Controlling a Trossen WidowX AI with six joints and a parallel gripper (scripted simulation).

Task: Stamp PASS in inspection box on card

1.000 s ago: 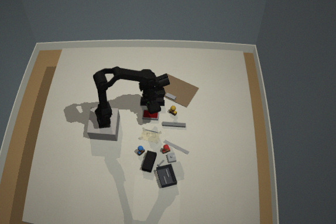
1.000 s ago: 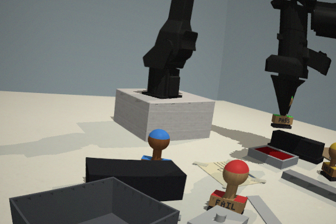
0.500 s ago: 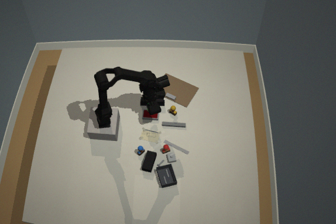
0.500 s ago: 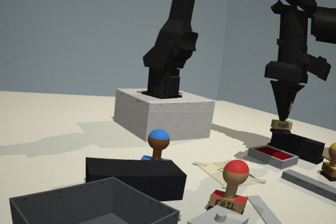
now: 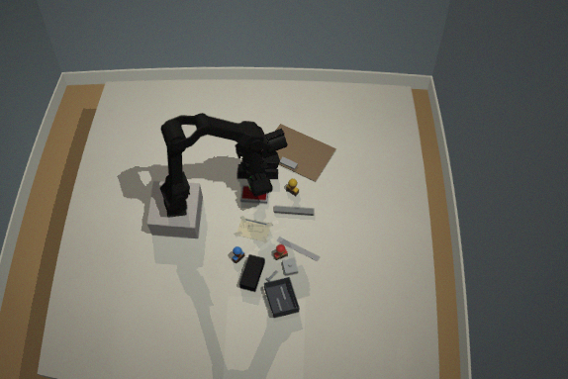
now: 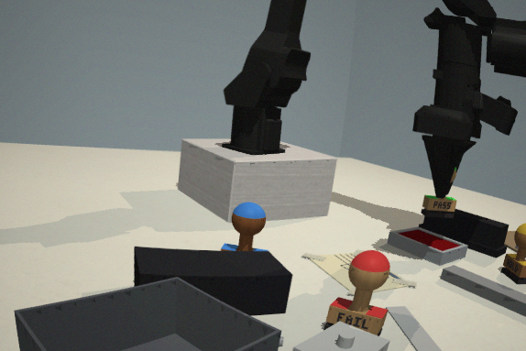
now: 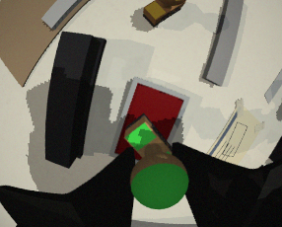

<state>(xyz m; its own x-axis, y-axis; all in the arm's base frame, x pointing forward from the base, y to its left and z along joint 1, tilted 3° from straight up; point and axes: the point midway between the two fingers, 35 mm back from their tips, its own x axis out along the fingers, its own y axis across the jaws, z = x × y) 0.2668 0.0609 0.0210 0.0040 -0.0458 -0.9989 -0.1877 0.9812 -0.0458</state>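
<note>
The red ink pad is 7 cm below my gripper tip. Round my gripper tip: pass stamp: right at my gripper tip; yellow stamp: 12 cm ahead, 1 cm to the right, 5 cm below; long black block: 2 cm ahead, 8 cm to the left, 6 cm below.
</note>
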